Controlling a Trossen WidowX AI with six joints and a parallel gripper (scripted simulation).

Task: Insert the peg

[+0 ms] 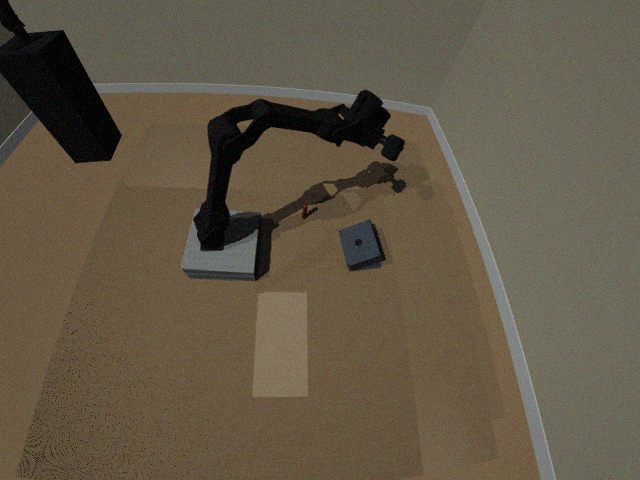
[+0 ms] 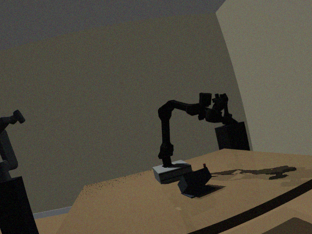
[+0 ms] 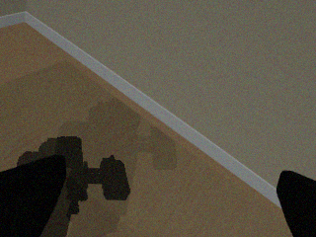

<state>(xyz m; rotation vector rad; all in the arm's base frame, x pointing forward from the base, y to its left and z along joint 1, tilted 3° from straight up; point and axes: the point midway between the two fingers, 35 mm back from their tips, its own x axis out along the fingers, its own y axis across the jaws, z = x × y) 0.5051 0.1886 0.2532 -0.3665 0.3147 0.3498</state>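
My gripper tip is 250 mm past the red round peg, 230 mm above it and 80 mm to the left of it. The rest, counted from my gripper tip: sloped panel 230 mm to the right, 230 mm below, 90 mm behind.
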